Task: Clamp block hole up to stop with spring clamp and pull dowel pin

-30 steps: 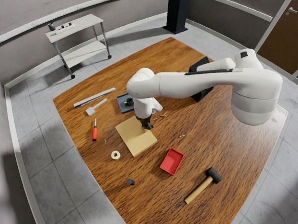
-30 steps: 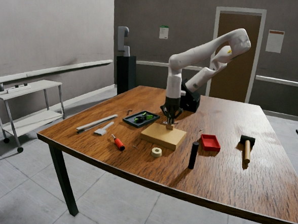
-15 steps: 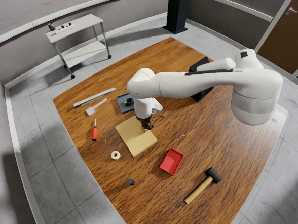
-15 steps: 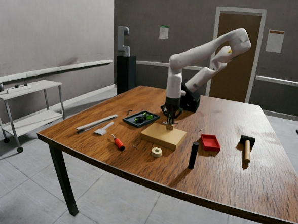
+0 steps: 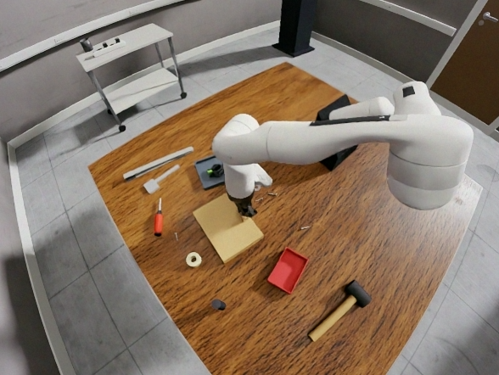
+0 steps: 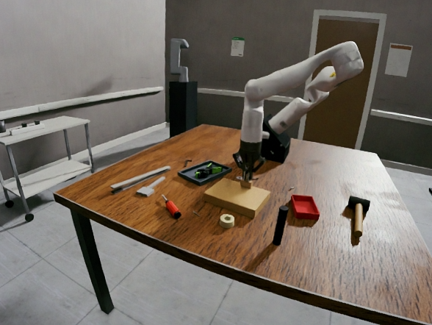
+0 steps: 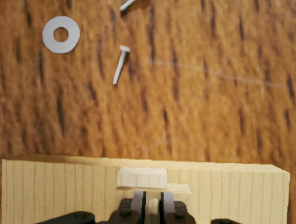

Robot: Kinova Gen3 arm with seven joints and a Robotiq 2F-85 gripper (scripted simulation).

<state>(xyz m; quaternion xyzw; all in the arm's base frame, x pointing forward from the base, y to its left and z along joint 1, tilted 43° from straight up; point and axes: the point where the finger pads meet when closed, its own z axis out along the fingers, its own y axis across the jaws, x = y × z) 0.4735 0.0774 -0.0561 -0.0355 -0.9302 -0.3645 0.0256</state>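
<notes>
The pale dowel pin is 20 mm below my hand. From my hand the other things lie so: wooden block (30 mm below); then bench board (50 mm ahead, 10 mm to the right, 50 mm below); then red bin (230 mm to the left, 70 mm below).
</notes>
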